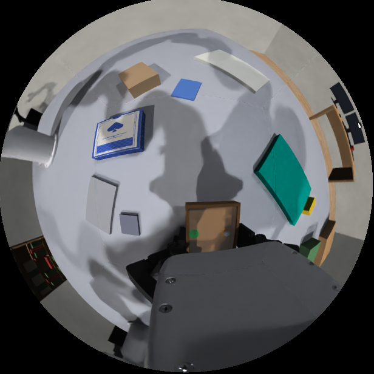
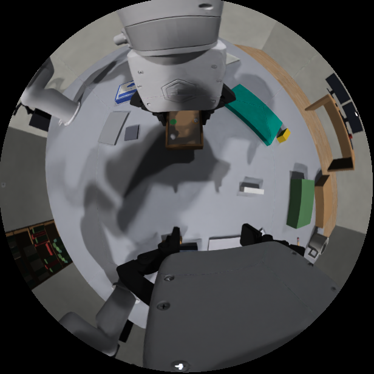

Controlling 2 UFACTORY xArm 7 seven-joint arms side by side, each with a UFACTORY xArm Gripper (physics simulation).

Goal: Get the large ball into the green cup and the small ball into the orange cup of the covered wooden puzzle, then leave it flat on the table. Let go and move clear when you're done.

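The wooden puzzle [image 1: 212, 220] [image 2: 185, 130] is a shallow brown tray with a clear cover. My left gripper [image 1: 211, 235] [image 2: 183, 118] is shut on its two sides and holds it above the table. The green cup [image 1: 194, 233] [image 2: 173, 121] shows as a green spot on the left side. The small ball [image 1: 226, 233] [image 2: 195, 120] is a small grey dot on the right side; whether it sits in the orange cup is too small to tell. The large ball [image 2: 173, 136] is pale and lies apart from the green cup, toward the near-left corner. My right gripper [image 2: 211, 236] is open and empty, well away from the puzzle.
A card box [image 1: 119, 135] [image 2: 125, 93], grey slabs [image 1: 102, 204] [image 2: 114, 127], a teal slab [image 1: 284, 179] [image 2: 255, 114] and a yellow block [image 1: 309, 206] [image 2: 283, 135] lie around. A white block [image 2: 253, 190] and a green block [image 2: 301, 203] are at right. A brown box [image 1: 140, 79] stands farther off.
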